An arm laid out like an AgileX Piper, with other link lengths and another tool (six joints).
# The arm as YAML. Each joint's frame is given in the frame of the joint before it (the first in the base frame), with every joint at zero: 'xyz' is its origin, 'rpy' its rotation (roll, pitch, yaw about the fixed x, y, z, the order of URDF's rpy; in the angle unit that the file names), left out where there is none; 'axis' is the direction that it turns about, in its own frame. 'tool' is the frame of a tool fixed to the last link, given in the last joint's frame.
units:
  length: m
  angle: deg
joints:
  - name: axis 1
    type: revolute
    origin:
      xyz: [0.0, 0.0, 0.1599]
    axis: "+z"
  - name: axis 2
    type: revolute
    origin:
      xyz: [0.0, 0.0, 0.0]
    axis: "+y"
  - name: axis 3
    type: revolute
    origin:
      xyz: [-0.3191, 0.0, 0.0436]
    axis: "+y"
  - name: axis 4
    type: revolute
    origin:
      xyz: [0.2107, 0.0, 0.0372]
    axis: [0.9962, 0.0, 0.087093]
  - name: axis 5
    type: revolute
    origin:
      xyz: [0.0, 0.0, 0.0]
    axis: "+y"
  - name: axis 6
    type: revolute
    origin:
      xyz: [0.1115, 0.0, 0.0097]
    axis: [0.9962, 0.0, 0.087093]
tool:
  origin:
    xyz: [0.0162, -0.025, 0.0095]
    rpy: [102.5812, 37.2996, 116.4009]
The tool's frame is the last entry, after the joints.
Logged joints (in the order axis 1, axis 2, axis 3, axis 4, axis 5, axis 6), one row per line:
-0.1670, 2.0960, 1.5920, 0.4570, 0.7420, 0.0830
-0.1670, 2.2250, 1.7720, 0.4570, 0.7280, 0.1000
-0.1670, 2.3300, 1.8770, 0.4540, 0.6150, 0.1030
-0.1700, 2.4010, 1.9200, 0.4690, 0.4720, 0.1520
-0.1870, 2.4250, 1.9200, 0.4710, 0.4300, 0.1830
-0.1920, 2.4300, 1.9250, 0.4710, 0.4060, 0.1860
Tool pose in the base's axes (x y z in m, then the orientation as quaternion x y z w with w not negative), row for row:
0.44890, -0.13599, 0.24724, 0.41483, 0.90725, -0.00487, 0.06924
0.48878, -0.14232, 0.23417, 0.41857, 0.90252, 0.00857, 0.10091
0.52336, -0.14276, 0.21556, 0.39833, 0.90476, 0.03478, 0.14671
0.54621, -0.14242, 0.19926, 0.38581, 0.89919, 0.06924, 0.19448
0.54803, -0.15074, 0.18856, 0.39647, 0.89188, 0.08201, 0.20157
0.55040, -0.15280, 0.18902, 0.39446, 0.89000, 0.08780, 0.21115
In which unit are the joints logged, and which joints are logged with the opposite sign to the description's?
The joints are logged in radians. Opposite sign: axis 3, axis 4.
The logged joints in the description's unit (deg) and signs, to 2 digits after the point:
-9.57, 120.09, -91.21, -26.18, 42.51, 4.76
-9.57, 127.48, -101.53, -26.18, 41.71, 5.73
-9.57, 133.50, -107.54, -26.01, 35.24, 5.90
-9.74, 137.57, -110.01, -26.87, 27.04, 8.71
-10.71, 138.94, -110.01, -26.99, 24.64, 10.49
-11.00, 139.23, -110.29, -26.99, 23.26, 10.66

